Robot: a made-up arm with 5 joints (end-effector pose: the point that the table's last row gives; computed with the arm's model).
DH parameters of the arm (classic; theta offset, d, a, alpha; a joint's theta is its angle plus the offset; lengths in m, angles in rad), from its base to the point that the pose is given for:
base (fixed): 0.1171 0 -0.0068 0
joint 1: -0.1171 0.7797 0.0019 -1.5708
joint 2: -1.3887 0 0.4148 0
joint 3: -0.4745 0 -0.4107 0
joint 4: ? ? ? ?
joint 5: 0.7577 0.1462 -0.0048 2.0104
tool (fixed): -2.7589 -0.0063 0 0
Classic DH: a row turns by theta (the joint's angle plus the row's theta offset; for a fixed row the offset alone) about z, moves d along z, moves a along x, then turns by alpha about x.
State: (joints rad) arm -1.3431 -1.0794 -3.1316 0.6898 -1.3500
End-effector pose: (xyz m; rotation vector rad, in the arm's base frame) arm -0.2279 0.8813 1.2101 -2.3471 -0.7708 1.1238
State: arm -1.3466 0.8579 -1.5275 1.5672 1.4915
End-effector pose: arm 0.1115 -0.6587 0.5521 -0.8523 -0.2559 -2.7777
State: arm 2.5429 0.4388 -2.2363 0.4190 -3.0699
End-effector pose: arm -0.6302 0.4536 1.4216 0.6680 0.4738 -1.4669
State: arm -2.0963 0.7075 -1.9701 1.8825 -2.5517
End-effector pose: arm -0.4036 -0.6447 0.8363 1.5907 -0.7050 0.1414
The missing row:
joint 4: -1.2784 -0.0237 -0.1391 1.5708
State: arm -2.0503 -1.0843 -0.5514 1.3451 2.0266
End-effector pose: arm -0.1423 -0.1949 1.0770 1.0305 0.9226 1.4121
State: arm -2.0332 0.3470 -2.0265 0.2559 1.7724
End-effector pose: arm -0.3723 -0.6644 1.4132 0.7043 1.9688 0.5846
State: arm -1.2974 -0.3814 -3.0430 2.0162 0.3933
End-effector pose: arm -0.0675 0.1204 1.6511 -0.2129 -2.4854 -0.5555
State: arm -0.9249 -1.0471 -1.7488 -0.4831 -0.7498
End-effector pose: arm -0.2950 0.3516 1.5866 -1.6063 -1.9324 1.5845
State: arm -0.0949 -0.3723 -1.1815 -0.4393 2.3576
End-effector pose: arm 0.3880 -0.0680 1.4824 -1.5908 1.1789 1.3099
